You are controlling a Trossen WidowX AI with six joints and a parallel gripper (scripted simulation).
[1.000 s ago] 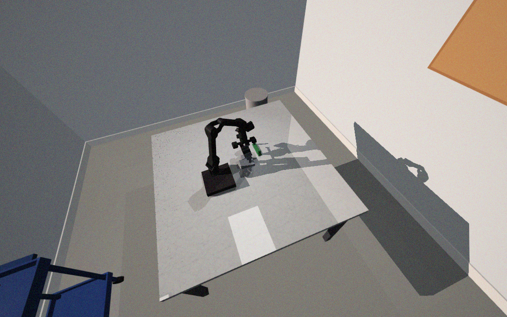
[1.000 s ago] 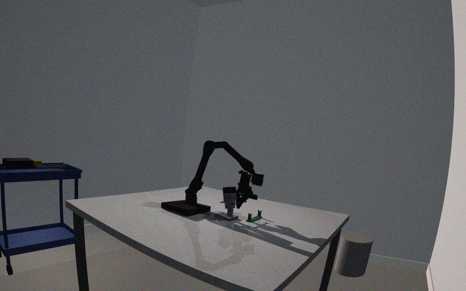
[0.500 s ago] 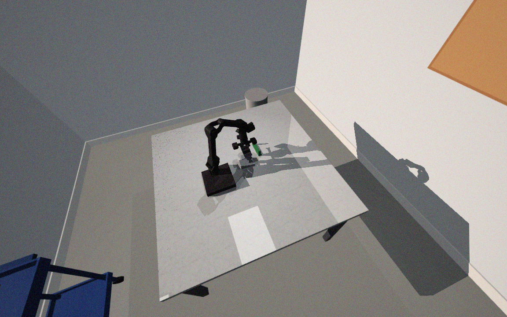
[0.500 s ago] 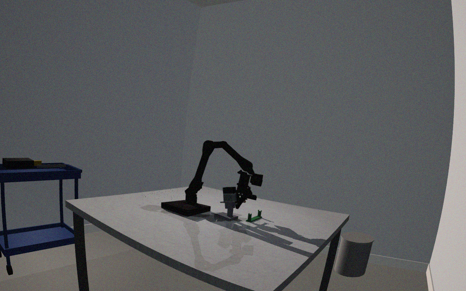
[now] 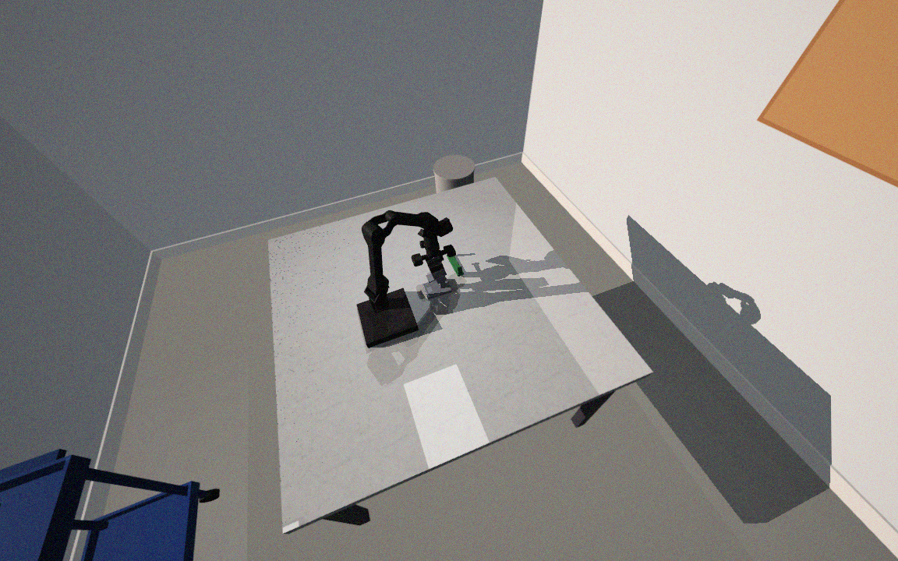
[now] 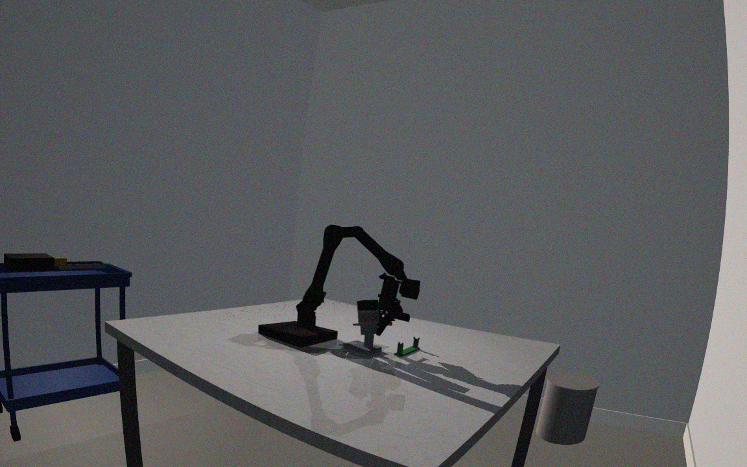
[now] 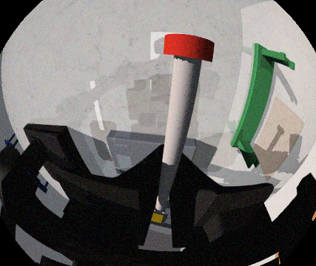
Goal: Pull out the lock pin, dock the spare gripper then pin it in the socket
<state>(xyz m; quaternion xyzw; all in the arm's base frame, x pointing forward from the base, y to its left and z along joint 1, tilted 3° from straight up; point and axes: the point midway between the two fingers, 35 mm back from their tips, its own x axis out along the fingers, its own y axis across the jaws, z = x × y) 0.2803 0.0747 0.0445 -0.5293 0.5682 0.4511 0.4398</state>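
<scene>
Right now the mount is 1 cm behind my gripper tip and 6 cm to the right of it. From my gripper tip the other things lie so: spare gripper 1 cm behind, 6 cm to the right, 8 cm above; green rack 10 cm ahead, 4 cm to the left, 2 cm below.
</scene>
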